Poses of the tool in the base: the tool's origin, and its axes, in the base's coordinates. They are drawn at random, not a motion.
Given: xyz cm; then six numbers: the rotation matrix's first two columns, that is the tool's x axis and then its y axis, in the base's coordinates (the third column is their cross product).
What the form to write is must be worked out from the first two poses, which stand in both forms.
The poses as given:
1: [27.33 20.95 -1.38 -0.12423 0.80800 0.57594 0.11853 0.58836 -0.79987]
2: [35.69 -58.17 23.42 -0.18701 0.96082 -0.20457 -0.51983 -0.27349 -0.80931]
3: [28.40 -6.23 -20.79 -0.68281 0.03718 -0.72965 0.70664 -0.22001 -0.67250]
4: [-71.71 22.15 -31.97 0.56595 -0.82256 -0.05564 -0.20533 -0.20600 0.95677]
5: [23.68 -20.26 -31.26 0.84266 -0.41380 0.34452 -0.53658 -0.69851 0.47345]
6: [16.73 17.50 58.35 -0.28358 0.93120 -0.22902 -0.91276 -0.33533 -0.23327]
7: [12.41 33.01 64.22 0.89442 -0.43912 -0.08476 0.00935 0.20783 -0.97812]
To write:
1: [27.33 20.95 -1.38 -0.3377 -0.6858 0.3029 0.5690]
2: [35.69 -58.17 23.42 -0.3660 -0.3012 0.7091 0.5220]
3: [28.40 -6.23 -20.79 0.3214 0.5785 -0.7118 0.2351]
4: [-71.71 22.15 -31.97 0.7172 -0.3583 -0.2977 0.5183]
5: [23.68 -20.26 -31.26 0.9154 -0.2596 0.1063 0.2887]
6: [16.73 17.50 58.35 -0.1633 -0.0282 0.8006 0.5758]
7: [12.41 33.01 64.22 -0.6117 0.1757 -0.1481 0.7570]
